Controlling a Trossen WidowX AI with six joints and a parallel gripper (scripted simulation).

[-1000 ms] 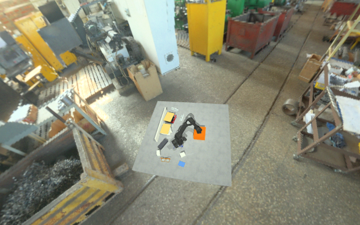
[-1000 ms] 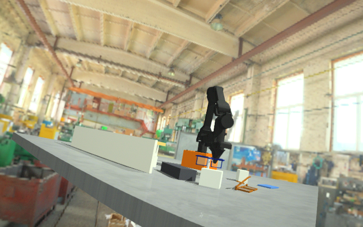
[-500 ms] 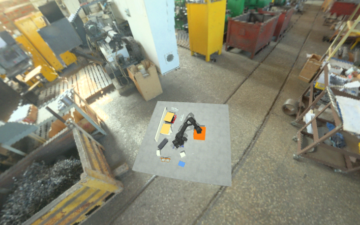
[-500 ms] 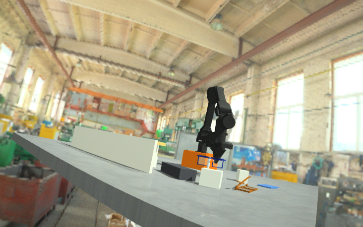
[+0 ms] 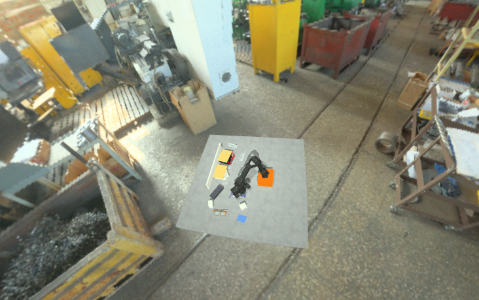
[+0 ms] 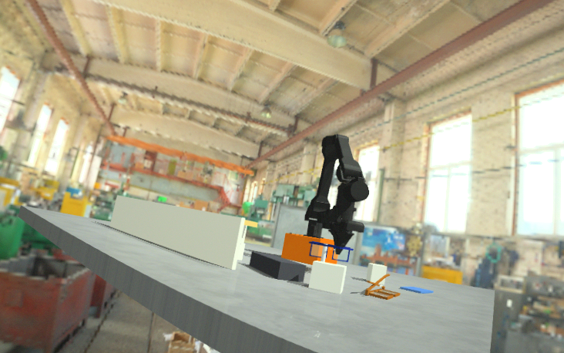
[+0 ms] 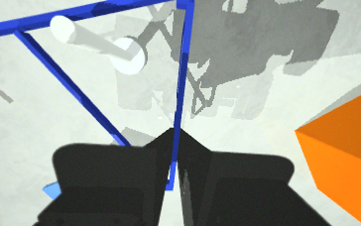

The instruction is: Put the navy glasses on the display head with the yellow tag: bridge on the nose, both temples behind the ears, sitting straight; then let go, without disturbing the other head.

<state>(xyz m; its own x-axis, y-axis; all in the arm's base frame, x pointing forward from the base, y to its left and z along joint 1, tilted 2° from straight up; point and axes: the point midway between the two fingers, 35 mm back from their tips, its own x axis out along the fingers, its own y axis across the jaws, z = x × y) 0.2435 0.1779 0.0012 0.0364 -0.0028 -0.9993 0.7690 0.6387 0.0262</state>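
The white peg is 90 mm ahead of my gripper tip, 40 mm below it and 10 mm to the right of it. From my gripper tip the other things lie so: blue pad (240 mm to the left, 60 mm below, 20 mm ahead); dark box (290 mm ahead, 50 mm to the right, 40 mm below); long white wall (390 mm to the right, 340 mm ahead, 10 mm below).
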